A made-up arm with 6 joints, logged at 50 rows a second.
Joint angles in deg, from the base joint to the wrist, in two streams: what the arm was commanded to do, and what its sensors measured. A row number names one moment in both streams.
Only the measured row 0 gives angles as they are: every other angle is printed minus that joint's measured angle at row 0.
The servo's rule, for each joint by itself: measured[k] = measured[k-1] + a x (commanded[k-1-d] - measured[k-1]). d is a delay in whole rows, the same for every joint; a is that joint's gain. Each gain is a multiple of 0.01, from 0.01 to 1. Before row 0 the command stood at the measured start. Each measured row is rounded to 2 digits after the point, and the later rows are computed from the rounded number. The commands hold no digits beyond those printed.
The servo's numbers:
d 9
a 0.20 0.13 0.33 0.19 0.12 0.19
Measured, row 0: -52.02, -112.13, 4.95, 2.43, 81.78, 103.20
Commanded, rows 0 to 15: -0.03, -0.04, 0.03, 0.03, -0.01, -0.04; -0.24, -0.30, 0.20, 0.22, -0.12, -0.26; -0.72, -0.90, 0.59, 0.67, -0.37, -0.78; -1.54, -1.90, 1.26, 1.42, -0.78, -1.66; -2.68, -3.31, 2.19, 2.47, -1.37, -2.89; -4.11, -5.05, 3.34, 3.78, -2.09, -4.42; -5.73, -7.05, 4.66, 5.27, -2.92, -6.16; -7.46, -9.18, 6.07, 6.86, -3.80, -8.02; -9.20, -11.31, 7.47, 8.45, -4.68, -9.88; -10.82, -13.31, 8.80, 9.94, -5.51, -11.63; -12.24, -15.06, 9.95, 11.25, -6.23, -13.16; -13.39, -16.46, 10.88, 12.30, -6.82, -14.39; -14.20, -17.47, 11.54, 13.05, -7.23, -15.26; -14.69, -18.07, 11.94, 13.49, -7.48, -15.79; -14.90, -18.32, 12.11, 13.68, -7.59, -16.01; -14.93, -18.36, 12.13, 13.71, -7.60, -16.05
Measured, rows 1 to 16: 0.00, 0.00, 0.00, 0.00, 0.00, 0.00; 0.00, 0.00, 0.00, 0.00, 0.00, 0.00; 0.00, 0.00, 0.00, 0.00, 0.00, 0.00; 0.00, 0.00, 0.00, 0.00, 0.00, 0.00; 0.00, 0.00, 0.00, 0.00, 0.00, 0.00; 0.00, 0.00, 0.00, 0.00, 0.00, 0.00; 0.00, 0.00, 0.00, 0.00, 0.00, 0.00; 0.00, 0.00, 0.00, 0.00, 0.00, 0.00; 0.00, 0.00, 0.00, 0.00, 0.00, 0.00; -0.01, -0.01, 0.01, 0.01, 0.00, -0.01; -0.06, -0.05, 0.07, 0.05, -0.01, -0.06; -0.19, -0.16, 0.24, 0.17, -0.05, -0.20; -0.46, -0.39, 0.58, 0.41, -0.14, -0.48; -0.90, -0.77, 1.11, 0.80, -0.29, -0.94; -1.54, -1.33, 1.85, 1.37, -0.51, -1.60; -2.38, -2.07, 2.78, 2.11, -0.80, -2.47
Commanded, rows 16 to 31: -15.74, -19.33, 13.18, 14.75, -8.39, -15.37; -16.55, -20.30, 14.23, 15.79, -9.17, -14.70; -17.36, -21.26, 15.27, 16.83, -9.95, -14.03; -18.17, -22.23, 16.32, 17.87, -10.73, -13.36; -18.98, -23.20, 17.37, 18.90, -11.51, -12.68; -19.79, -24.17, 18.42, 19.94, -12.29, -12.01; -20.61, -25.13, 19.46, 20.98, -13.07, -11.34; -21.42, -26.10, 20.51, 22.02, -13.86, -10.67; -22.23, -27.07, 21.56, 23.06, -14.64, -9.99; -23.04, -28.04, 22.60, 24.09, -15.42, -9.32; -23.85, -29.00, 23.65, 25.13, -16.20, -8.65; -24.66, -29.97, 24.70, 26.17, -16.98, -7.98; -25.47, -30.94, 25.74, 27.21, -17.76, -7.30; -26.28, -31.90, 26.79, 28.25, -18.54, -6.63; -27.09, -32.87, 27.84, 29.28, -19.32, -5.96; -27.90, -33.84, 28.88, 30.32, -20.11, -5.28
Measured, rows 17 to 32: -3.40, -2.99, 3.87, 3.01, -1.16, -3.52; -4.56, -4.07, 5.06, 4.04, -1.58, -4.73; -5.81, -5.27, 6.29, 5.16, -2.05, -6.04; -7.10, -6.54, 7.50, 6.32, -2.55, -7.39; -8.36, -7.83, 8.62, 7.46, -3.06, -8.72; -9.53, -9.08, 9.58, 8.52, -3.56, -9.96; -10.56, -10.25, 10.36, 9.46, -4.03, -11.07; -11.43, -11.30, 10.94, 10.26, -4.46, -12.01; -12.13, -12.22, 11.33, 10.92, -4.84, -12.78; -12.85, -13.14, 11.94, 11.65, -5.27, -13.27; -13.59, -14.07, 12.70, 12.44, -5.74, -13.54; -14.34, -15.00, 13.55, 13.27, -6.25, -13.63; -15.11, -15.94, 14.46, 14.14, -6.79, -13.58; -15.88, -16.88, 15.42, 15.04, -7.36, -13.41; -16.66, -17.83, 16.41, 15.97, -7.95, -13.14; -17.45, -18.78, 17.42, 16.92, -8.56, -12.80
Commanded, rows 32 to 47: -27.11, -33.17, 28.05, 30.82, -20.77, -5.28; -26.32, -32.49, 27.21, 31.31, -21.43, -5.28; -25.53, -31.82, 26.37, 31.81, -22.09, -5.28; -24.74, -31.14, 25.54, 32.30, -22.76, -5.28; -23.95, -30.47, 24.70, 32.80, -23.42, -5.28; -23.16, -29.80, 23.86, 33.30, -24.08, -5.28; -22.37, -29.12, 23.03, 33.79, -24.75, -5.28; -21.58, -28.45, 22.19, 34.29, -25.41, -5.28; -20.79, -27.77, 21.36, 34.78, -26.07, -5.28; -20.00, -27.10, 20.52, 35.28, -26.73, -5.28; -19.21, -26.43, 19.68, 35.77, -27.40, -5.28; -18.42, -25.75, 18.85, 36.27, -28.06, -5.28; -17.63, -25.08, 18.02, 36.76, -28.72, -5.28; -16.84, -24.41, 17.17, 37.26, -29.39, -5.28; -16.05, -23.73, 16.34, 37.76, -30.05, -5.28; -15.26, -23.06, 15.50, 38.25, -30.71, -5.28
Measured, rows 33 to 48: -18.24, -19.73, 18.44, 17.89, -9.20, -12.40; -19.04, -20.68, 19.47, 18.87, -9.85, -11.94; -19.84, -21.64, 20.50, 19.86, -10.52, -11.44; -20.64, -22.60, 21.54, 20.86, -11.20, -10.91; -21.44, -23.56, 22.58, 21.87, -11.89, -10.35; -22.25, -24.52, 23.62, 22.88, -12.59, -9.77; -23.06, -25.48, 24.67, 23.90, -13.30, -9.17; -23.87, -26.44, 25.72, 24.92, -14.02, -8.56; -24.68, -27.40, 26.76, 25.95, -14.75, -7.94; -25.17, -28.15, 27.19, 26.88, -15.47, -7.43; -25.40, -28.71, 27.20, 27.72, -16.19, -7.02; -25.43, -29.11, 26.93, 28.50, -16.90, -6.69; -25.29, -29.37, 26.47, 29.22, -17.60, -6.42; -25.02, -29.51, 25.89, 29.90, -18.30, -6.20; -24.65, -29.55, 25.22, 30.55, -18.99, -6.03; -24.19, -29.49, 24.50, 31.17, -19.68, -5.89
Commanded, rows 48 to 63: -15.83, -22.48, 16.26, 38.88, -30.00, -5.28; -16.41, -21.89, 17.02, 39.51, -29.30, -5.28; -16.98, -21.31, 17.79, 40.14, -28.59, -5.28; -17.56, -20.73, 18.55, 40.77, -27.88, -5.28; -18.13, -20.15, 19.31, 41.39, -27.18, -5.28; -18.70, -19.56, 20.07, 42.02, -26.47, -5.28; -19.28, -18.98, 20.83, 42.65, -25.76, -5.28; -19.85, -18.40, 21.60, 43.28, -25.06, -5.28; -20.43, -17.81, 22.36, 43.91, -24.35, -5.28; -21.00, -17.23, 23.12, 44.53, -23.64, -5.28; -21.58, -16.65, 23.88, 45.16, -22.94, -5.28; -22.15, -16.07, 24.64, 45.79, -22.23, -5.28; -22.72, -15.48, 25.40, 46.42, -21.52, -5.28; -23.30, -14.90, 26.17, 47.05, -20.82, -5.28; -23.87, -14.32, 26.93, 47.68, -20.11, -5.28; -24.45, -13.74, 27.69, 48.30, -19.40, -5.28
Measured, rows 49 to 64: -23.67, -29.35, 23.74, 31.76, -20.37, -5.77; -23.09, -29.14, 22.95, 32.33, -21.05, -5.68; -22.47, -28.87, 22.15, 32.89, -21.73, -5.60; -21.82, -28.55, 21.33, 33.44, -22.41, -5.54; -21.14, -28.19, 20.51, 33.98, -23.09, -5.49; -20.44, -27.79, 19.69, 34.51, -23.77, -5.45; -19.72, -27.35, 18.86, 35.03, -24.44, -5.42; -18.99, -26.88, 18.03, 35.55, -25.11, -5.39; -18.24, -26.38, 17.20, 36.06, -25.78, -5.37; -17.76, -25.87, 16.89, 36.60, -26.29, -5.35; -17.49, -25.35, 16.93, 37.15, -26.65, -5.34; -17.39, -24.82, 17.21, 37.72, -26.88, -5.33; -17.42, -24.29, 17.65, 38.30, -27.00, -5.32; -17.56, -23.75, 18.20, 38.89, -27.02, -5.31; -17.79, -23.21, 18.82, 39.48, -26.95, -5.30; -18.09, -22.66, 19.48, 40.08, -26.81, -5.30
